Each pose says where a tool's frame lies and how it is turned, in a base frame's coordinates. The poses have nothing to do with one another.
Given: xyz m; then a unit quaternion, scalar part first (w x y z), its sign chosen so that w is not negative.
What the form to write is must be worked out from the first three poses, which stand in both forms.
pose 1, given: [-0.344 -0.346 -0.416 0.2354 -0.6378 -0.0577 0.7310]
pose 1, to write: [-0.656 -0.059 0.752 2.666 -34.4 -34.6 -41.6]
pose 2, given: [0.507 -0.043 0.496 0.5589 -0.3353 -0.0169 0.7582]
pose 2, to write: [-0.404 -0.020 0.914 1.955 50.7 -4.3 49.6]
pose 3, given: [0.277 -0.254 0.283 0.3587 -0.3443 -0.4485 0.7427]
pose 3, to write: [-0.369 -0.480 0.796 2.408 27.7 -25.4 28.3]
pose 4, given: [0.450 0.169 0.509 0.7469 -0.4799 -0.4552 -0.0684]
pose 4, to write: [-0.722 -0.685 -0.103 1.455 45.0 16.9 50.9]
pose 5, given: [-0.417 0.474 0.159 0.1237 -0.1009 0.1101 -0.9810]
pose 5, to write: [-0.102 0.111 -0.989 2.894 -41.7 47.4 15.9]
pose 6, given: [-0.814 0.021 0.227 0.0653 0.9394 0.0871 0.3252]
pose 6, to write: [0.941 0.087 0.326 3.011 -81.4 2.1 22.7]
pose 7, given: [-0.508 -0.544 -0.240 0.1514 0.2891 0.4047 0.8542]
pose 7, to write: [0.292 0.409 0.864 2.838 -50.8 -54.4 -24.0]
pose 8, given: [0.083 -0.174 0.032 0.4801 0.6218 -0.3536 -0.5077]
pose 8, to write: [0.709 -0.403 -0.579 2.140 8.3 -17.4 3.2]
